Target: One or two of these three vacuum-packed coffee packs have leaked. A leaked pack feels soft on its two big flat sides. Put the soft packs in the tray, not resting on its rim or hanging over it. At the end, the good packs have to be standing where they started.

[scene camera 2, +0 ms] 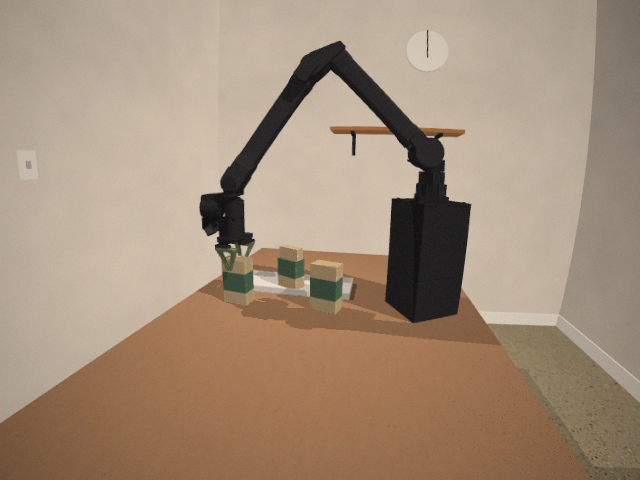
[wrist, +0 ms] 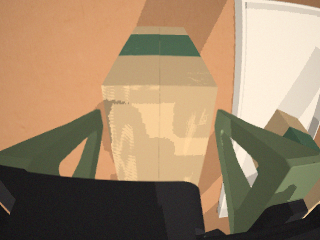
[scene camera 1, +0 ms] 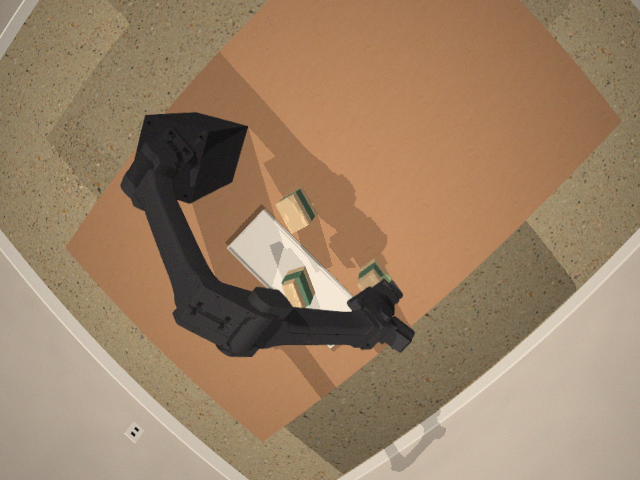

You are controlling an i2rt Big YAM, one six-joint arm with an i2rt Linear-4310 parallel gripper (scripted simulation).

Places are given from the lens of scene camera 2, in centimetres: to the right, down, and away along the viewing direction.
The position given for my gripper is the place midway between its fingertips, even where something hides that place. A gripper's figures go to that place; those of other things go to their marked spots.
my gripper [scene camera 2: 236, 267]: -25, 8, 90
white tray [scene camera 2: 265, 278]: -20, 14, 112
